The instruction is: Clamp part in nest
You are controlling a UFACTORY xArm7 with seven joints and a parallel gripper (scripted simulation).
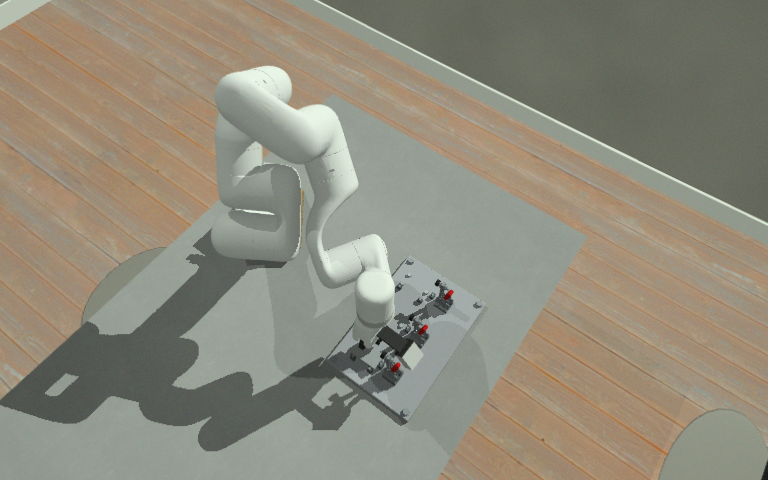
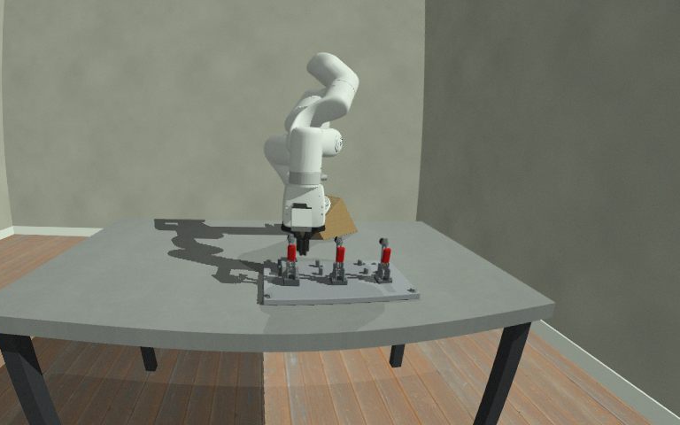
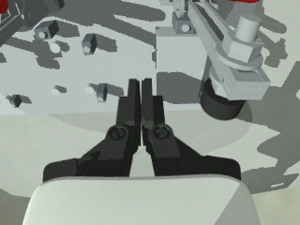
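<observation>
My hand is 3 cm to the left of the part and 5 cm above it. From my hand the other things lie so: fixture plate 5 cm ahead, 7 cm to the left, 7 cm below.
</observation>
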